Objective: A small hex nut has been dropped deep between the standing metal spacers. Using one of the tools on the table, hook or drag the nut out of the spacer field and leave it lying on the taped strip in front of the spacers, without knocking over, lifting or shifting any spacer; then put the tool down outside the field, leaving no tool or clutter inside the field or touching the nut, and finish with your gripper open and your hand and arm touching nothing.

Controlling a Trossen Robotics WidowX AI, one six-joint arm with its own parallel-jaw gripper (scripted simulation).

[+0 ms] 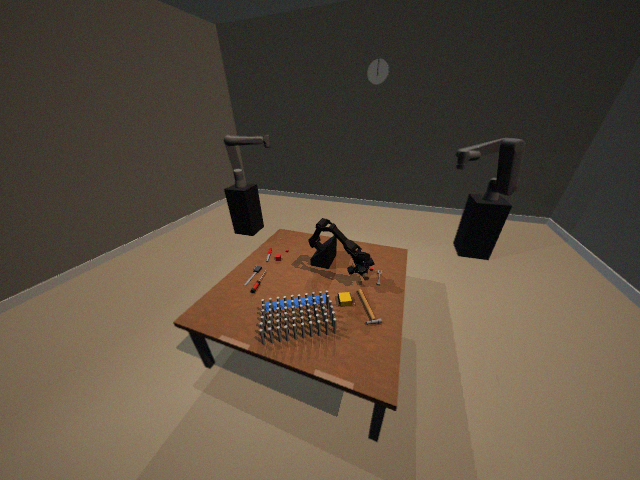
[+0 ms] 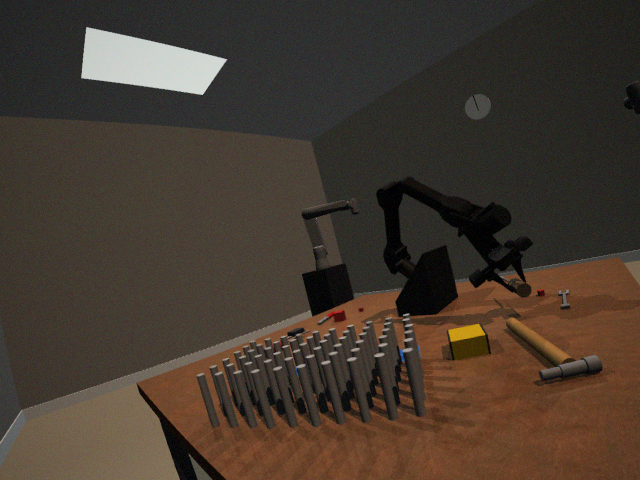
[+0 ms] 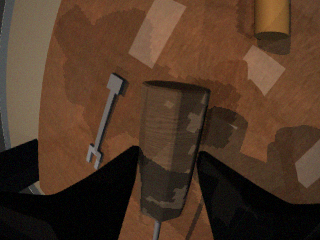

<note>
In view: the gripper (image 2: 518,287), a yellow block (image 2: 471,341), a hammer (image 2: 565,366) and a grey wrench (image 3: 116,83).
The gripper also shows in image 3 (image 3: 168,154). Image 3 does not show the yellow block: it is out of frame.
</note>
